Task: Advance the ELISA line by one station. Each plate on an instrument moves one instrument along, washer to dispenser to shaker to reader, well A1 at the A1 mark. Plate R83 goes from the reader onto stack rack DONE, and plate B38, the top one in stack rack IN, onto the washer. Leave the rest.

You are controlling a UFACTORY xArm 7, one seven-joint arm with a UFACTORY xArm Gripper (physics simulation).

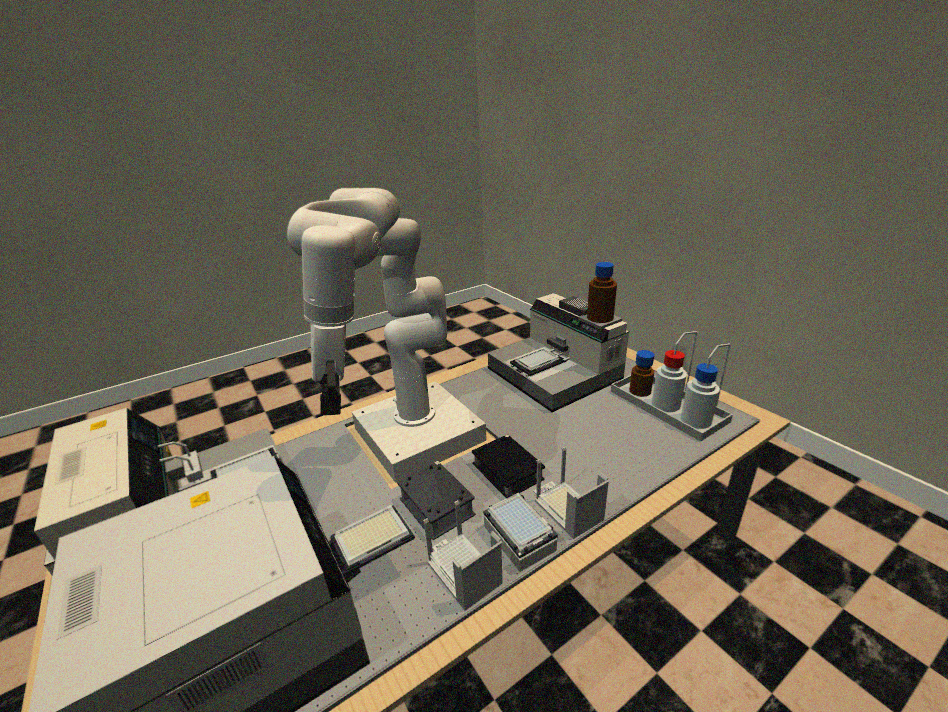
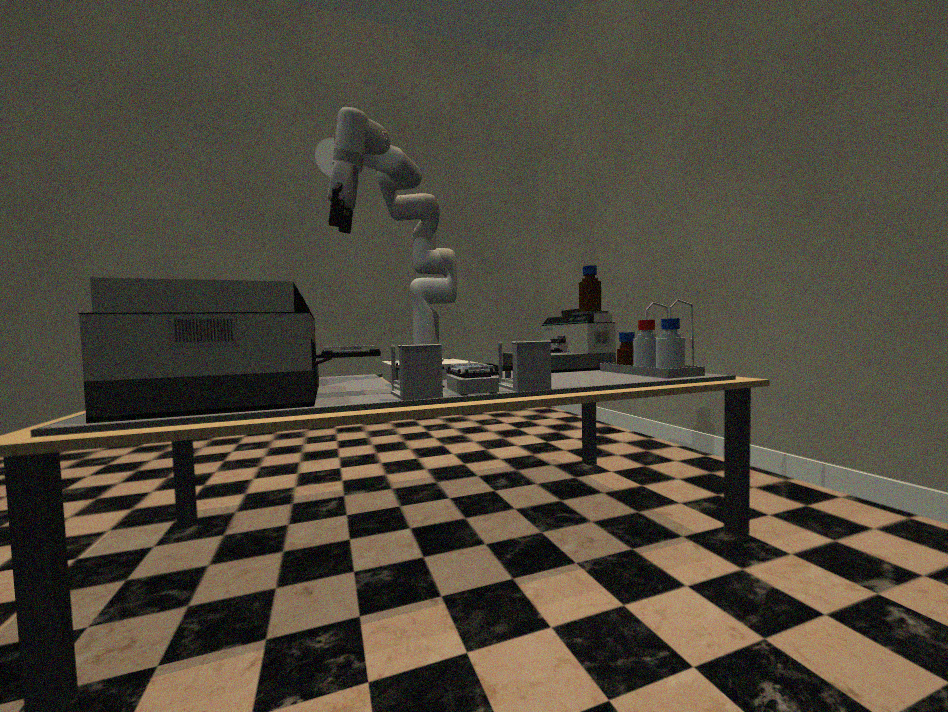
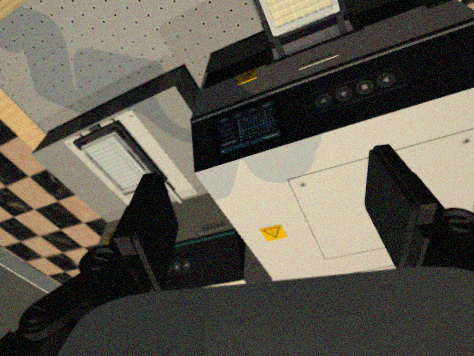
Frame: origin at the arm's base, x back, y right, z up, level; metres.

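Seen in the pictures: gripper, between the fingertips: (image 1: 329, 397) (image 2: 339, 229) (image 3: 266, 188); arm's base, origin of its link: (image 1: 414, 414).
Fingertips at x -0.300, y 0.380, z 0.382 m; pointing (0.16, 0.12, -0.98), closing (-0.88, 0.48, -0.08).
Pixels of each thing's middle, then the offset from my fingertips to it. "spot": a spot on its surface instead.
- yellow plate, middle of its body: (image 1: 371, 533) (image 2: 350, 349) dx -0.038, dy -0.005, dz -0.315 m
- large reader, middle of its body: (image 3: 346, 159) (image 1: 214, 605) (image 2: 224, 346) dx +0.023, dy +0.274, dz -0.299 m
- washer, middle of its body: (image 3: 155, 219) (image 1: 183, 480) dx +0.407, dy +0.211, dz -0.299 m
- dispenser, middle of its body: (image 1: 555, 321) (image 2: 555, 319) dx +0.174, dy -0.917, dz -0.229 m
- blue plate, middle of its body: (image 1: 519, 519) (image 2: 471, 367) dx -0.203, dy -0.272, dz -0.372 m
- shaker, a spot on its surface: (image 1: 536, 553) (image 2: 477, 381) spot: dx -0.270, dy -0.248, dz -0.402 m
- stack rack, a spot on its surface: (image 1: 481, 573) (image 2: 421, 367) spot: dx -0.240, dy -0.113, dz -0.359 m
- brown bottle, a spot on its surface: (image 1: 602, 298) (image 2: 587, 289) spot: dx +0.026, dy -0.954, dz -0.120 m
- tray, a spot on its surface: (image 1: 701, 434) spot: dx -0.363, dy -0.876, dz -0.410 m
My gripper (image 1: 330, 402) (image 2: 341, 222) (image 3: 266, 188) is open and empty, high over the back left of the table. A yellow plate (image 1: 373, 534) (image 3: 300, 12) lies on the extended carrier of the large reader (image 1: 191, 567) (image 2: 199, 356) (image 3: 320, 200). A pale plate (image 3: 117, 160) sits on the washer (image 1: 84, 467) (image 3: 170, 100). The dispenser (image 1: 578, 337) holds a pale plate (image 1: 538, 359). A blue plate (image 1: 519, 521) is on the shaker (image 1: 536, 553) (image 2: 472, 384). One stack rack (image 1: 481, 573) (image 2: 420, 371) holds pale plates, the other (image 1: 588, 505) (image 2: 531, 366) a yellowish one. Plate and rack labels are unreadable.
Two dark blocks (image 1: 436, 494) (image 1: 507, 462) stand between the arm's base (image 1: 417, 429) and the racks. A brown bottle (image 1: 602, 298) (image 2: 589, 292) stands on the dispenser. A tray (image 1: 701, 434) with several capped bottles and bent tubes is at the right end.
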